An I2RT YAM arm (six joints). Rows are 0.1 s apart.
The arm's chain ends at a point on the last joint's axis. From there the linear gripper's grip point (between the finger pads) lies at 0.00 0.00 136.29 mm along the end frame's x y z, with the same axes.
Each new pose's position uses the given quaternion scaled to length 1; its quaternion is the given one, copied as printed.
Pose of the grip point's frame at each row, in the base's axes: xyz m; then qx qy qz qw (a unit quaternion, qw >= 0):
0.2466 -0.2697 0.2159 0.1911 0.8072 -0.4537 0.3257
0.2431 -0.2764 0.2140 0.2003 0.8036 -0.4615 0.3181
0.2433 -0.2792 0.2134 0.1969 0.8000 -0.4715 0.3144
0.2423 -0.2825 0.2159 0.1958 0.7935 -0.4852 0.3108
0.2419 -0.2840 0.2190 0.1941 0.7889 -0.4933 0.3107
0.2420 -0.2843 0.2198 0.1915 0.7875 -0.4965 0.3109
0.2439 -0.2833 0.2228 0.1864 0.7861 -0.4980 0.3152
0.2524 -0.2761 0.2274 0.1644 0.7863 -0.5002 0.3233
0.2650 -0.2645 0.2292 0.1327 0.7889 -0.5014 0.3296
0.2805 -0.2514 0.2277 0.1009 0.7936 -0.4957 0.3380
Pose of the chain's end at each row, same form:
0.1986 -0.1529 0.2672 0.1911 0.8072 -0.4537 0.3257
0.1986 -0.1580 0.2647 0.2003 0.8036 -0.4615 0.3181
0.2000 -0.1595 0.2621 0.1969 0.8000 -0.4715 0.3144
0.2010 -0.1610 0.2617 0.1958 0.7935 -0.4852 0.3108
0.2012 -0.1615 0.2626 0.1941 0.7889 -0.4933 0.3107
0.2012 -0.1615 0.2625 0.1915 0.7875 -0.4965 0.3109
0.2017 -0.1606 0.2644 0.1864 0.7861 -0.4980 0.3152
0.2055 -0.1544 0.2670 0.1644 0.7863 -0.5002 0.3233
0.2123 -0.1448 0.2674 0.1327 0.7889 -0.5014 0.3296
0.2210 -0.1349 0.2659 0.1009 0.7936 -0.4957 0.3380

